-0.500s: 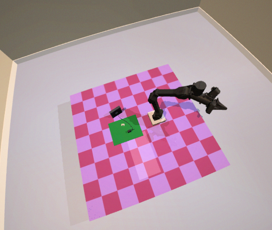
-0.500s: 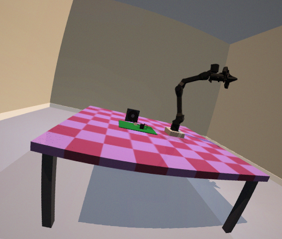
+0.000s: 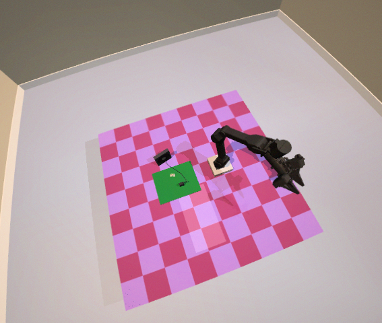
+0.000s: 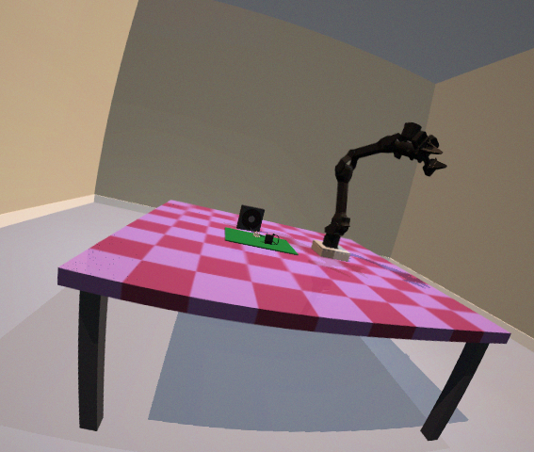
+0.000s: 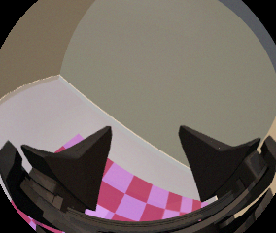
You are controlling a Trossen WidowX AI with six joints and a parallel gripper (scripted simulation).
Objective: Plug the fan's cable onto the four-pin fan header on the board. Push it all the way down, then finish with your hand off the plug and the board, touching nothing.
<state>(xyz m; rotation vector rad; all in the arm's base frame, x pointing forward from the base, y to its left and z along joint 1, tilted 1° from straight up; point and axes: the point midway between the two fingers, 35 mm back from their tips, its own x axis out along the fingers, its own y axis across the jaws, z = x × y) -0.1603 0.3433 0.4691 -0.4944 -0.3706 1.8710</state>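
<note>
The dark plug is 47 cm ahead of my gripper tip, 34 cm to the right of it and 47 cm below it. From my gripper tip the other things lie so: green board (50 cm ahead, 38 cm to the right, 51 cm below); black fan (54 cm ahead, 56 cm to the right, 44 cm below).
</note>
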